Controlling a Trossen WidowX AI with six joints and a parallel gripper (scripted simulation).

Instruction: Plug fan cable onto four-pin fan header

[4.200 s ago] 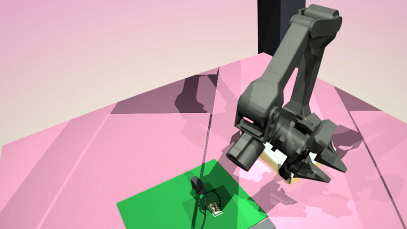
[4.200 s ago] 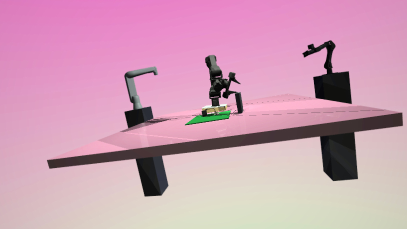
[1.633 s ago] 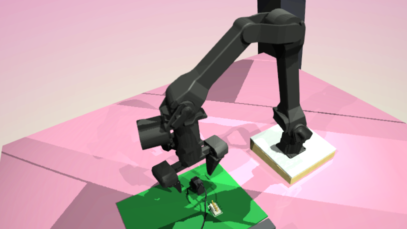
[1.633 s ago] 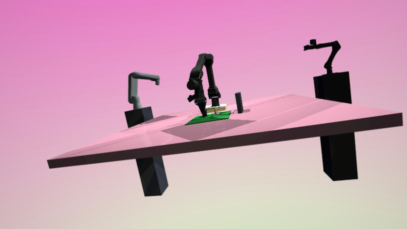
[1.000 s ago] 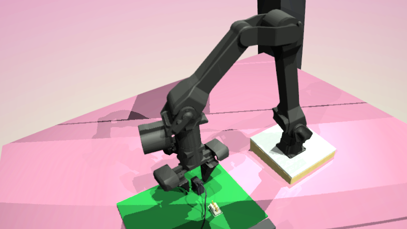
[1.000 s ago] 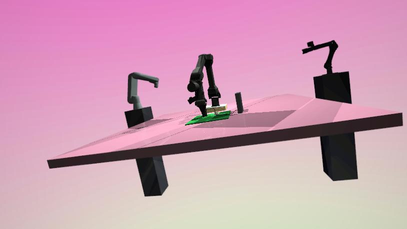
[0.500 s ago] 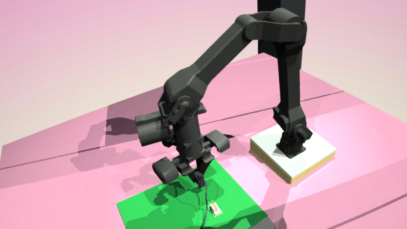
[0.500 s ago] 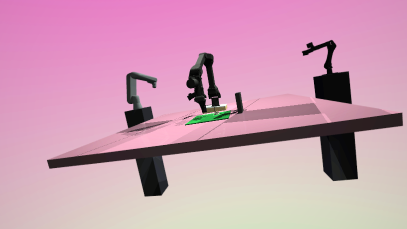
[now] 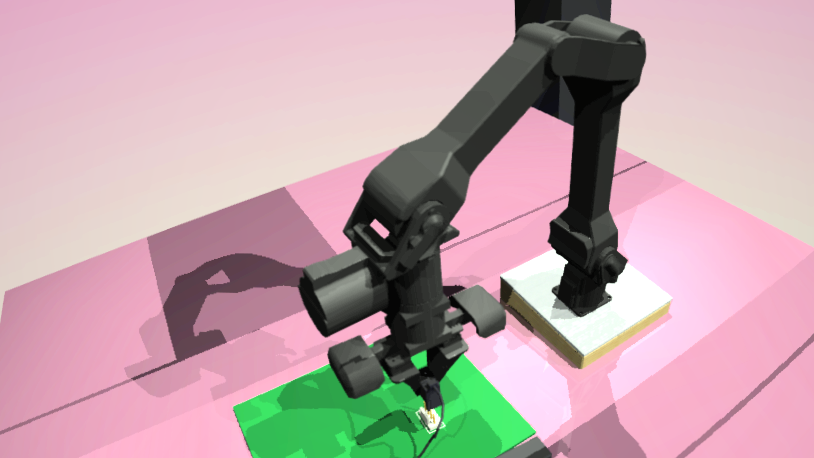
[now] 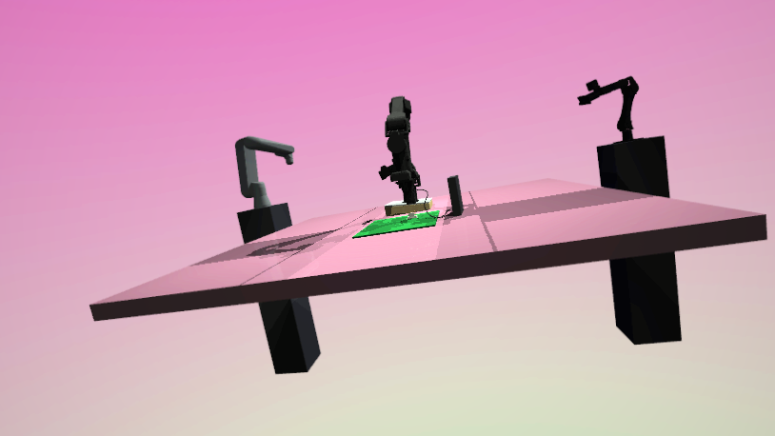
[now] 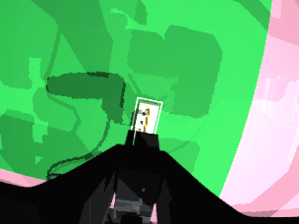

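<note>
Now: gripper tip 60 mm above the four-pin fan header. Round my gripper tip: dark fan (150 mm to the left, 20 mm ahead, 10 mm below); black fan plug (10 mm to the left, 10 mm above); green board (80 mm below, 60 mm ahead, 30 mm to the right).
</note>
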